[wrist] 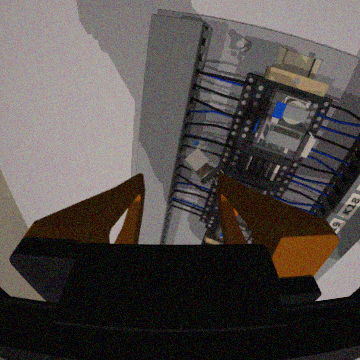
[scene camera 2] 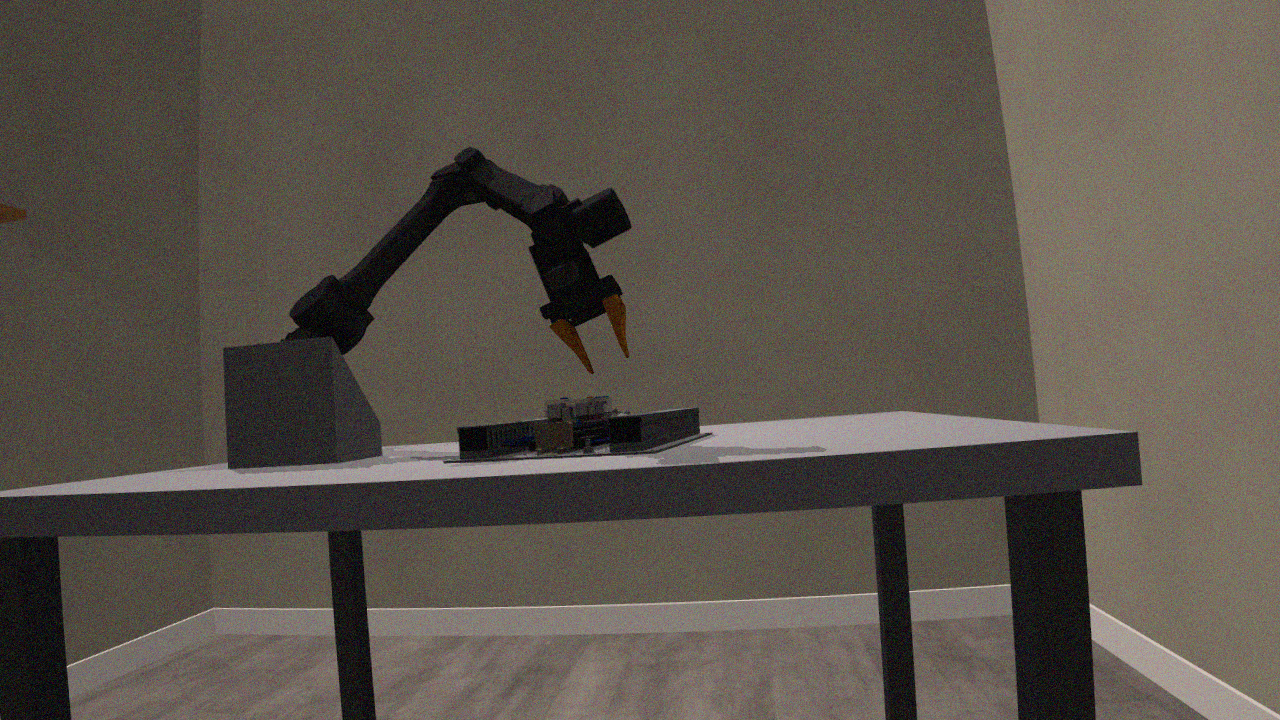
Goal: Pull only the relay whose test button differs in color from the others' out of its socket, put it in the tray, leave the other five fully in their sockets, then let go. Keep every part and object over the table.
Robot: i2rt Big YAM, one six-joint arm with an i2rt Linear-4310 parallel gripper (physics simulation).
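Where they show: gripper, fingertip midpoint: (wrist: 180, 181) (scene camera 2: 609, 365); arm's base, origin of the base link: (scene camera 2: 288, 378).
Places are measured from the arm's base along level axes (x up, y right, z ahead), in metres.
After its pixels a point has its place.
My gripper (scene camera 2: 609, 365) @[y 0.152, x -0.026, z 0.518 m] (wrist: 180, 181) @[y 0.152, x -0.026, z 0.518 m] is partly open and empty, above the relay panel. In the wrist view, a clear relay with a blue button (wrist: 280, 110) @[y 0.190, x -0.063, z 0.461 m] stands in the upper part of the black socket row (wrist: 241, 117) @[y 0.175, x -0.108, z 0.488 m], with another clear relay housing (wrist: 284, 136) @[y 0.170, x -0.073, z 0.454 m] beside it. A grey-topped relay-like part (wrist: 196, 158) @[y 0.138, x -0.093, z 0.527 m] sits tilted over the wires left of the row, between and beyond the fingertips. The right finger hides the row's lower part, so no odd-coloured button can be made out. The relays (scene camera 2: 580, 408) @[y 0.112, x -0.078, z 0.472 m] look small and dark in the scene view. The tray cannot be made out.
A long grey wire duct (wrist: 170, 75) @[y 0.213, x -0.090, z 0.545 m] runs left of the sockets. Black and blue wires link the sockets to ducts on both sides. A beige end block (wrist: 297, 82) @[y 0.206, x -0.092, z 0.448 m] (scene camera 2: 554, 436) @[y 0.212, x -0.109, z 0.450 m] closes the row. A K18 label (wrist: 351, 204) @[y 0.110, x -0.090, z 0.384 m] lies at right. The panel rests on the table (scene camera 2: 850, 438) @[y 0.274, x -0.133, z 0.784 m].
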